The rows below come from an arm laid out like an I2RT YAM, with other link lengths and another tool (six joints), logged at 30 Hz.
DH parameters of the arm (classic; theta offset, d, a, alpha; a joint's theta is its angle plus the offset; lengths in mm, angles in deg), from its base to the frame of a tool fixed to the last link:
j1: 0 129 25.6 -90
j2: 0 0 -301 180
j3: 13.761 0 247.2 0
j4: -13.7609 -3.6 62.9 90
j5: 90 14.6 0 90
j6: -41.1 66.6 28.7 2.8
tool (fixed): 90 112.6 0 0
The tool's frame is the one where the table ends.
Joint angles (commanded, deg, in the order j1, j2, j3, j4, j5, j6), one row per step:
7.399, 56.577, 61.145, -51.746, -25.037, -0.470
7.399, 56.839, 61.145, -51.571, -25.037, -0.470
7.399, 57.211, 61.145, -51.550, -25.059, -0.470
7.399, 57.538, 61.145, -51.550, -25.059, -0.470
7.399, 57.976, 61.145, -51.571, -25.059, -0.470
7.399, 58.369, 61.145, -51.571, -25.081, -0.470
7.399, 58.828, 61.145, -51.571, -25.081, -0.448
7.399, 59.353, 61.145, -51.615, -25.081, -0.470
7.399, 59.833, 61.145, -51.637, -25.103, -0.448
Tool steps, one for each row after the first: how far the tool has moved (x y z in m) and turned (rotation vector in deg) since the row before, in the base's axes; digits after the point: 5 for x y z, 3 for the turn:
0.00124, 0.00016, -0.00057, -0.011, 0.086, 0.000
0.00108, 0.00021, -0.00145, -0.029, 0.350, 0.015
0.00091, 0.00012, -0.00135, -0.042, 0.324, 0.000
0.00115, 0.00015, -0.00187, -0.059, 0.455, 0.000
0.00105, 0.00020, -0.00162, -0.034, 0.392, 0.015
0.00124, 0.00015, -0.00193, -0.047, 0.466, -0.015
0.00127, 0.00017, -0.00232, -0.085, 0.553, 0.015
0.00117, 0.00021, -0.00208, -0.036, 0.511, -0.001

